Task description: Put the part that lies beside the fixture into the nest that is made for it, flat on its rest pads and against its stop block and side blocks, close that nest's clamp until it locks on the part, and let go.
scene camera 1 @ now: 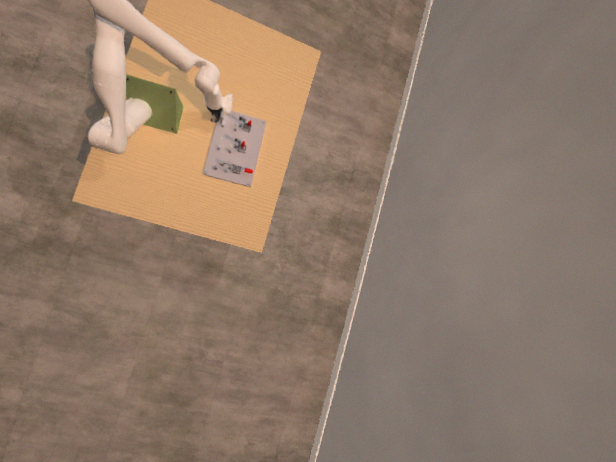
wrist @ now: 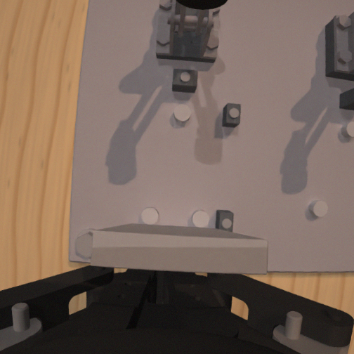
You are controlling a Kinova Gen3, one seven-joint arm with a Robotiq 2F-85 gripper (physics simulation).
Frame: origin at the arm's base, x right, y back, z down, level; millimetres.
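Seen in the pictures: gripper, fingertip midpoint: (scene camera 1: 218, 118); arm's base at its link origin: (scene camera 1: 140, 109).
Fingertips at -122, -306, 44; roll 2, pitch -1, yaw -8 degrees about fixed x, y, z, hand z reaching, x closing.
Note:
Pixels of each thing's top centre, then the offset from my fingertips to it, as dx, dy, dz. "pt": a spot on its surface instead. Level surfaces: height alone.
- pale grey plate at its top centre: (scene camera 1: 222, 123) +24, -30, -13
- nest's clamp at its top centre: (scene camera 1: 244, 118) -8, -126, -103
- grey fixture plate at a spot on its surface: (scene camera 1: 258, 150) pt +75, -230, +0
- wooden table at its surface level: dz +15
- middle clamp at a spot on its surface: (scene camera 1: 240, 145) pt +99, -146, -37
- far clamp at a spot on its surface: (scene camera 1: 236, 168) pt +216, -168, -52
The part, a pale grey plate (scene camera 1: 223, 122) (wrist: 179, 257), is tipped steeply up at the outer end of the top nest. In the wrist view its near edge is large and spans the fingertips; its far edge is by two rest pads. My gripper (scene camera 1: 216, 119) (wrist: 160, 257) is shut just behind the part, whose edge hides the tips. I see nothing pinched between them. Three round rest pads (wrist: 182, 112) show bare. The stop block (wrist: 185, 81) and two side blocks (wrist: 231, 115) stand clear of the part. The nest's clamp (scene camera 1: 246, 124) (wrist: 187, 40) is open, its arm raised, black tip at the view's top.
The grey fixture plate (scene camera 1: 258, 150) (wrist: 120, 190) lies on the wooden table (scene camera 1: 175, 195) (wrist: 37, 150). It carries a middle clamp (scene camera 1: 240, 145) beside this nest and a far clamp (scene camera 1: 236, 169) with its red handle laid outward. A green base (scene camera 1: 162, 107) stands by the arm.

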